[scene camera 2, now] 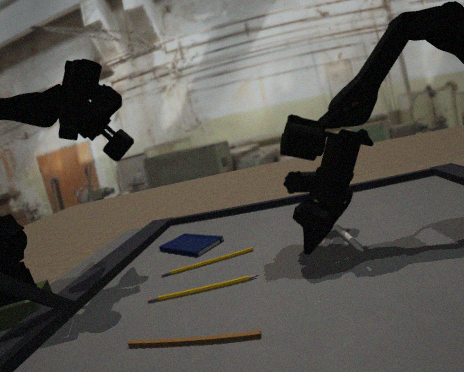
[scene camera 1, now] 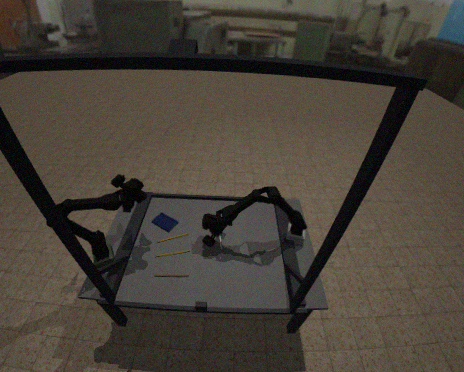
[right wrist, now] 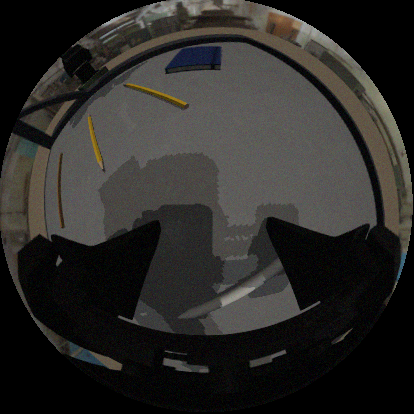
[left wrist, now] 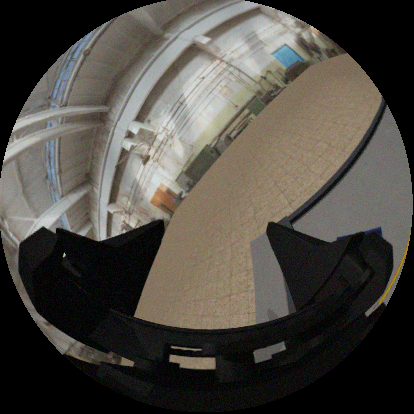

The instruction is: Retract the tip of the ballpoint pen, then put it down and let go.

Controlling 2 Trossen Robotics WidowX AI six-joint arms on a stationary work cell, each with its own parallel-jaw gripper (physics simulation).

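Frame: origin at the left arm's base, x right, y back, z down, level; centimetres.
Where they show: left gripper, between the fingertips: [scene camera 2: 106, 130] [left wrist: 217, 226]; right gripper, between the fingertips: [scene camera 2: 314, 244] [right wrist: 214, 224]; left arm's base, origin of its link: [scene camera 1: 102, 254] [right wrist: 89, 76]; right arm's base, origin of its link: [scene camera 1: 296, 230].
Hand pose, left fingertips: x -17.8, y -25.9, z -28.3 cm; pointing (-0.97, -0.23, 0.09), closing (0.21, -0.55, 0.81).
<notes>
Each offset is from my left fingertips to the top centre of the thing.
A grey-white pen @[dx +35.2, dy -36.5, dz +30.9 cm] [scene camera 2: 350, 239] [right wrist: 239, 294] lies on the grey table below my right gripper. In the right wrist view its tapered end points to the lower left, and its other end goes out of sight behind the finger at the right of the picture. Whether its writing tip is out is too small to tell. My right gripper [right wrist: 214, 224] [scene camera 2: 314, 234] is open and empty, with its fingers pointing down above the table beside the pen. My left gripper [left wrist: 217, 226] is open and empty, raised high near the table's left edge in scene camera 1, far from the pen.
A blue notebook @[dx +8.1, dy -12.1, dz +31.1 cm] [scene camera 1: 165, 222] [scene camera 2: 191, 244] [right wrist: 195, 58], two yellow pencils @[dx +21.7, dy -12.4, dz +31.6 cm] [scene camera 1: 173, 238] @[dx +31.8, dy -8.7, dz +31.4 cm] [scene camera 1: 173, 254] and a thin orange-brown stick @[dx +43.9, dy -3.6, dz +31.6 cm] [scene camera 1: 171, 275] [scene camera 2: 195, 340] lie left of the pen in both scene views. Dark frame posts [scene camera 1: 372, 152] stand at the table's sides.
</notes>
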